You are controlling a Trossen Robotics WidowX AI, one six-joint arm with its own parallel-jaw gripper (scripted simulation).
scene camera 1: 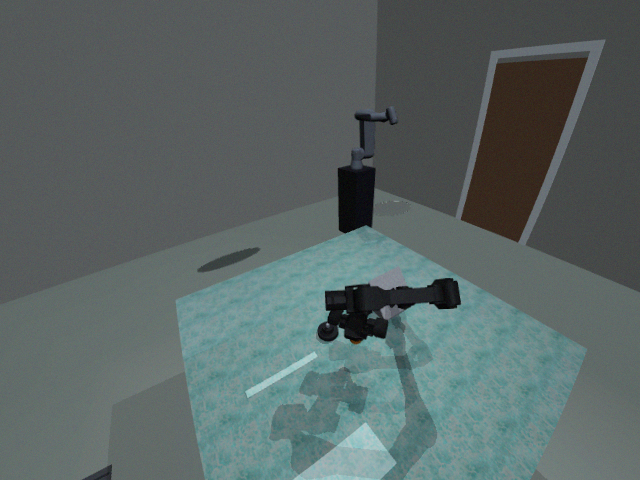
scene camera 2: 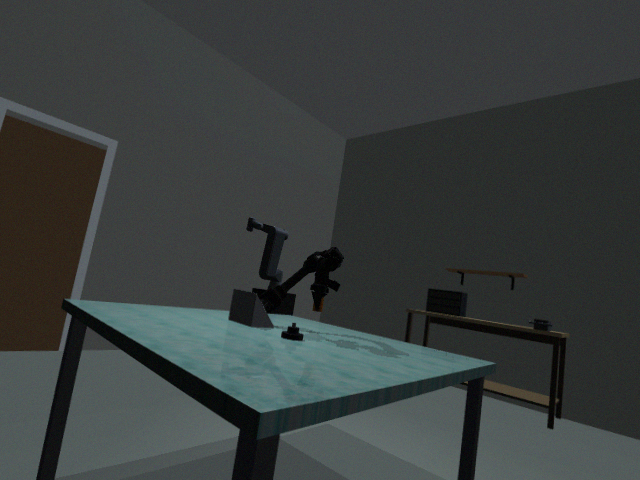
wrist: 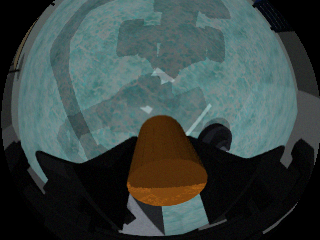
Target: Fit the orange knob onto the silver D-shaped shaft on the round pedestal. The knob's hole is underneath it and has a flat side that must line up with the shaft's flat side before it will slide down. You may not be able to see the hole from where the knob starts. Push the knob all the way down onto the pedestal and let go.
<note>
My gripper [scene camera 1: 355, 337] holds an orange knob [wrist: 165, 170].
My gripper is seen too in the wrist view [wrist: 161, 141].
</note>
